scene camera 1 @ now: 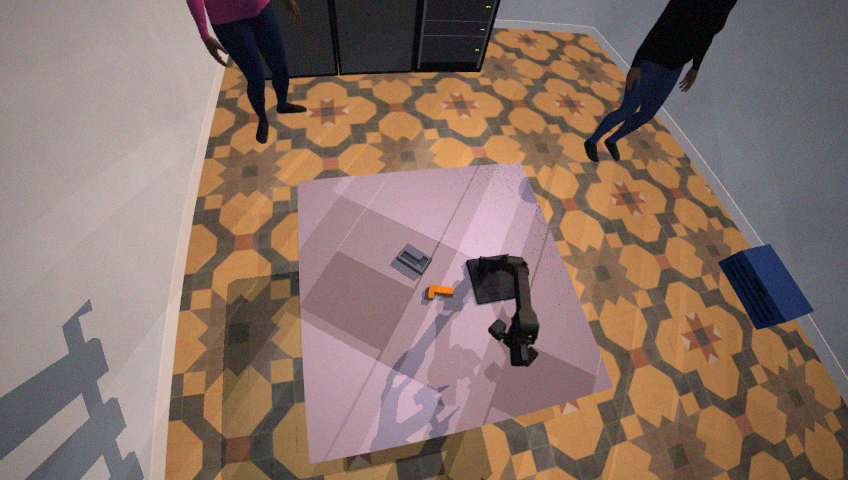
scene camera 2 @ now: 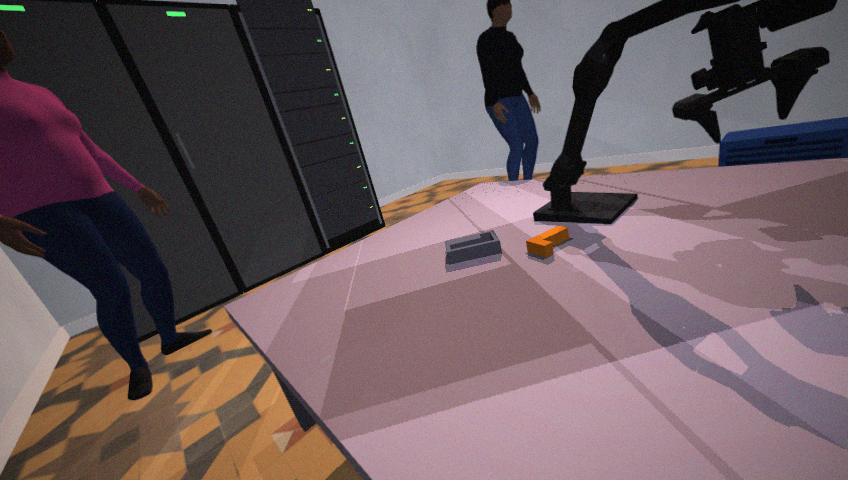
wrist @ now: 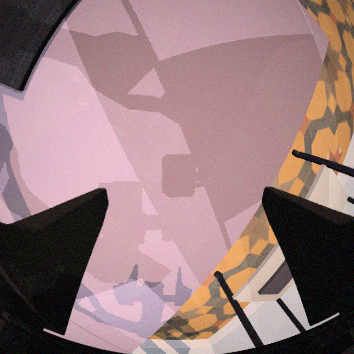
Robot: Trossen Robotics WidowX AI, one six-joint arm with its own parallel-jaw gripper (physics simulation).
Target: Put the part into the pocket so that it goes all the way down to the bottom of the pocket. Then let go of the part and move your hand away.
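Places are measured from the arm's base along level axes (x left, y back, z up), in millimetres.
Where they show: gripper, fingertip midpoint: [scene camera 1: 509, 348] [scene camera 2: 749, 131] [wrist: 186, 195]; arm's base, origin of the base link: [scene camera 1: 483, 268] [scene camera 2: 561, 206].
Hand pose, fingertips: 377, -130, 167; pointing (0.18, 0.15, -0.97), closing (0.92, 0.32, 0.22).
Each offset is from my fingertips to the top centre of the thing, as dx, dy, dz. Level surfaces: height alone.
The orange L-shaped part @(-338, -111, -160) [scene camera 1: 441, 291] [scene camera 2: 539, 246] lies flat on the pink table, between the pocket block and the arm's base. The grey block with the pocket @(-536, -161, -154) [scene camera 1: 410, 267] [scene camera 2: 474, 254] lies on the table a short way from the part. Its pocket faces up and looks empty. My gripper [scene camera 1: 512, 343] [scene camera 2: 749, 129] [wrist: 186, 195] is wide open and empty, high above the table, on the other side of the part from the block. Neither the part nor the block shows in the wrist view.
The arm's black base plate [scene camera 1: 490, 290] [scene camera 2: 589, 209] [wrist: 27, 42] stands on the table @(dz -190) [scene camera 1: 345, 410] [scene camera 2: 476, 422] near the part. The table's edge and the tiled floor show on the right of the wrist view. Two people stand beyond the table, near dark cabinets and a wall.
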